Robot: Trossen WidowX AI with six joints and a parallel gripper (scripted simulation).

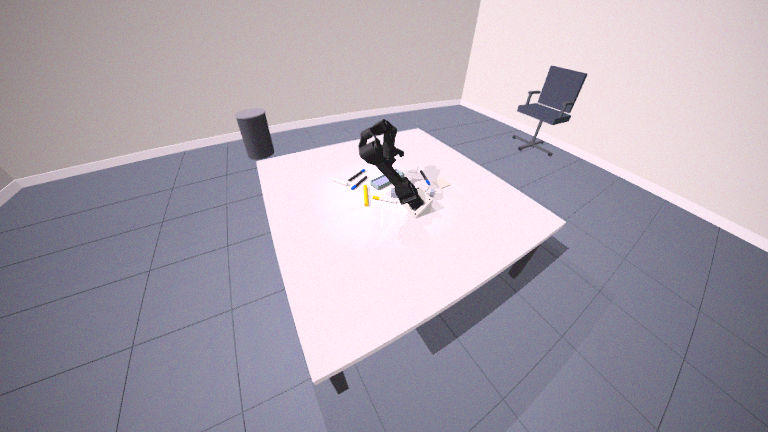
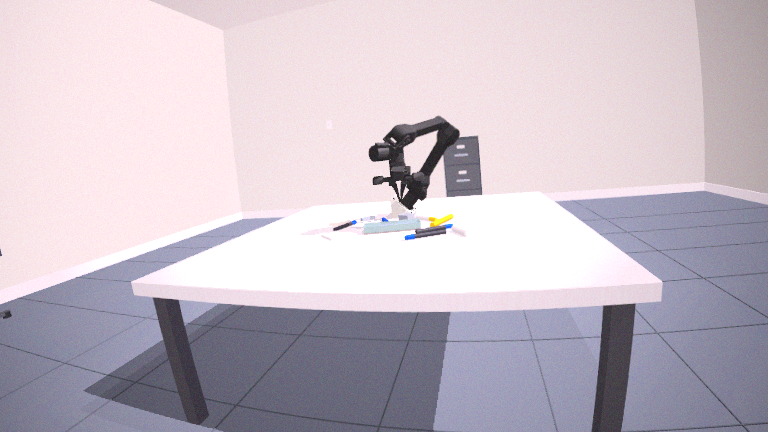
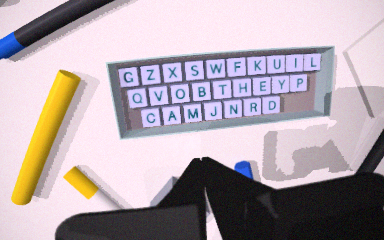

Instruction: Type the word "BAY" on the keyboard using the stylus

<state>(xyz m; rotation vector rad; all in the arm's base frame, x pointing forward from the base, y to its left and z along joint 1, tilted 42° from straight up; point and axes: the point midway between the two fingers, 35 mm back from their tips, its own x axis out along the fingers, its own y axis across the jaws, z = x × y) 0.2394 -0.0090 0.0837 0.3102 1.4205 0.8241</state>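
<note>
My gripper tip is 11 cm to the left of the blue stylus, 10 cm past it and 9 cm above it. Round my gripper tip: white stylus tip: 13 cm to the right, 13 cm behind, 9 cm below; yellow marker: 14 cm to the left, 9 cm below, 5 cm behind; grey block: 20 cm to the right, 15 cm behind, 9 cm below.
</note>
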